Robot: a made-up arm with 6 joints.
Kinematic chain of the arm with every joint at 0, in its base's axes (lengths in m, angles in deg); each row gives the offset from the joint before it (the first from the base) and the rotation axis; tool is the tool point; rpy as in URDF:
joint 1: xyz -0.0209 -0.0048 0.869 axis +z
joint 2: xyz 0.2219 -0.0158 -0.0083 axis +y
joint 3: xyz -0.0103 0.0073 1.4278 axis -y
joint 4: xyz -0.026 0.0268 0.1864 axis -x
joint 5: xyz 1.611 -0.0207 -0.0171 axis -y
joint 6: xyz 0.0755 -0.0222 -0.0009 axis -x
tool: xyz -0.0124 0.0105 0.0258 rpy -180 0 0
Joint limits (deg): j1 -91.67..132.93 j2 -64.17..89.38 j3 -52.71..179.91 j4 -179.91..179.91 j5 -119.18..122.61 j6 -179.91..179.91
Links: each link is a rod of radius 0.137 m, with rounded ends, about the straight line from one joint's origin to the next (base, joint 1, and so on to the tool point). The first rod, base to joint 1, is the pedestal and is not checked.
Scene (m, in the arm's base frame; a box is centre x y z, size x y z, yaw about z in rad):
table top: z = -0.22
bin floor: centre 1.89 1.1 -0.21 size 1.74 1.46 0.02 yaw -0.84
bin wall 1: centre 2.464 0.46 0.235 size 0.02 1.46 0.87 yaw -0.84
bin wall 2: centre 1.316 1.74 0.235 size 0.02 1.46 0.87 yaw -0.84
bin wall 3: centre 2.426 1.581 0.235 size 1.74 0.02 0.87 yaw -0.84
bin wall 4: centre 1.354 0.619 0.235 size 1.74 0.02 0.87 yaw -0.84
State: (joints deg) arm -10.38 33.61 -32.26 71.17 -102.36 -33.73
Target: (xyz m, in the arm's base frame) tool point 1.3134 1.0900 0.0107
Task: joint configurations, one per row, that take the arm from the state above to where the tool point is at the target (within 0.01 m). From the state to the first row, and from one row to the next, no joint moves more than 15 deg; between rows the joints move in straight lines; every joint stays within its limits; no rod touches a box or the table.
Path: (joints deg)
1: -4.45 24.68 -20.42 67.98 -107.97 -27.61
2: 1.48 15.75 -8.58 64.79 -113.57 -21.49
3: 7.41 6.82 3.26 61.59 -119.18 -15.37
4: 18.92 10.93 -10.41 64.83 -113.78 -21.39
5: 30.43 15.04 -24.08 68.06 -108.38 -27.41
6: 41.93 19.15 -37.75 71.30 -102.98 -33.44
7: 41.93 32.53 -34.53 71.63 -102.16 -33.47
8: 41.92 45.90 -31.31 71.96 -101.34 -33.50
9: 41.91 59.28 -28.09 72.29 -100.53 -33.54

